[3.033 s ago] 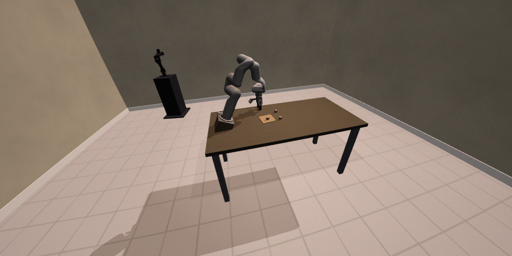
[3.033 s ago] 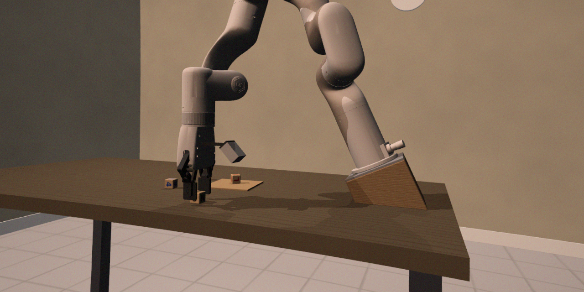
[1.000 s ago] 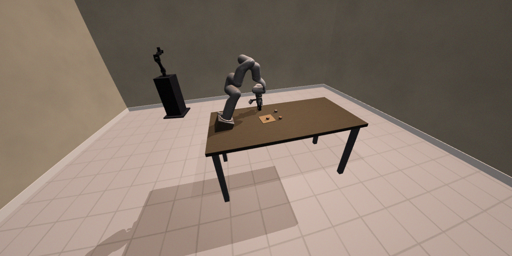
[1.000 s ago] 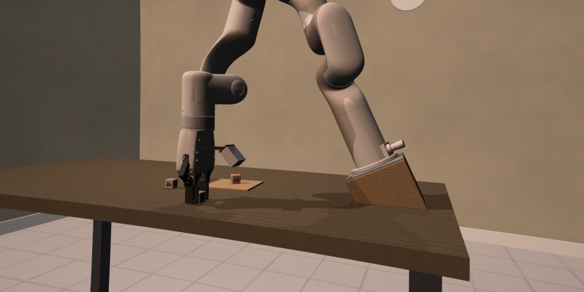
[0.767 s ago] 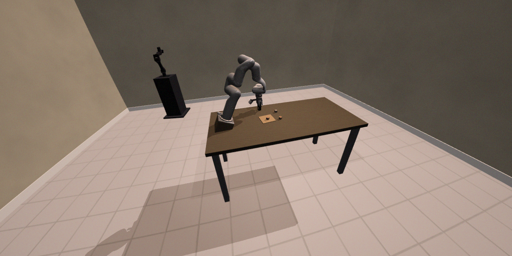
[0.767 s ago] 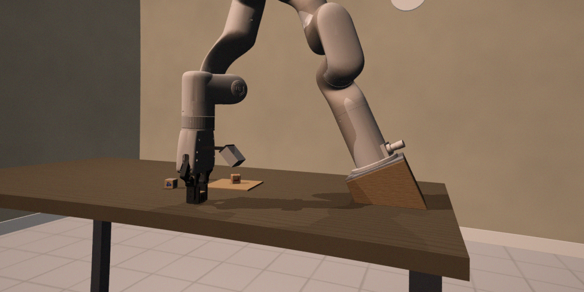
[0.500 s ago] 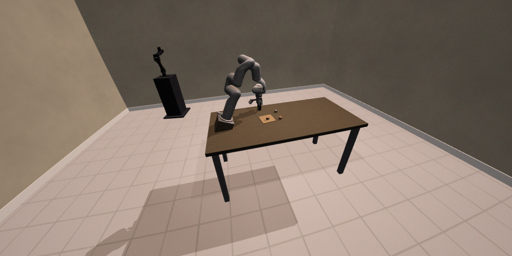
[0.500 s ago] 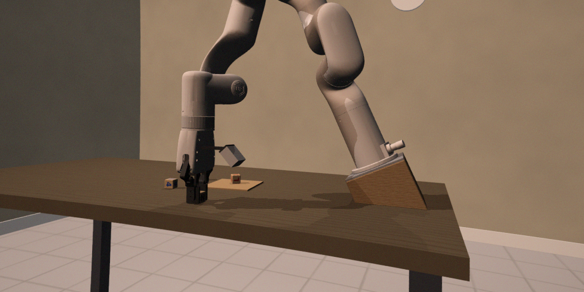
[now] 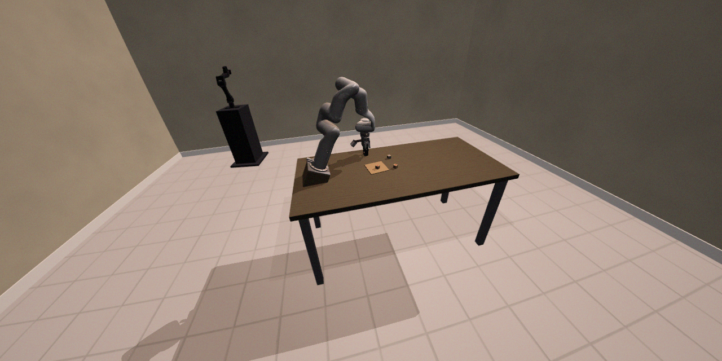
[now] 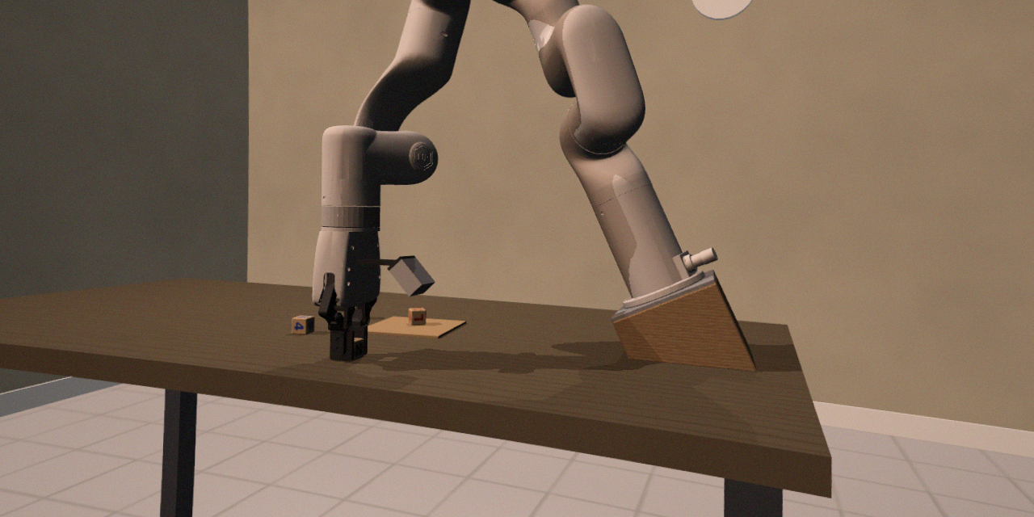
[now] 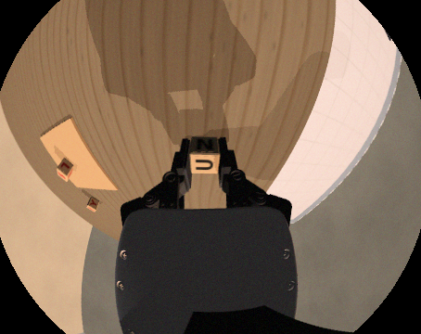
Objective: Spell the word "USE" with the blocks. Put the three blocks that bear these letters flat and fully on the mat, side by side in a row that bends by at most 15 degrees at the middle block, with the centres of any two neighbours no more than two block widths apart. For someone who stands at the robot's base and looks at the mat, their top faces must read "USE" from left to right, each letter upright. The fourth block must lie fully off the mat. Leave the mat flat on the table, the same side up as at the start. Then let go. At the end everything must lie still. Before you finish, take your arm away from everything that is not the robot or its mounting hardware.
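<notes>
Right now the tan mat is 60 mm ahead of my hand, 220 mm to the right of it and 20 mm below it.
</notes>
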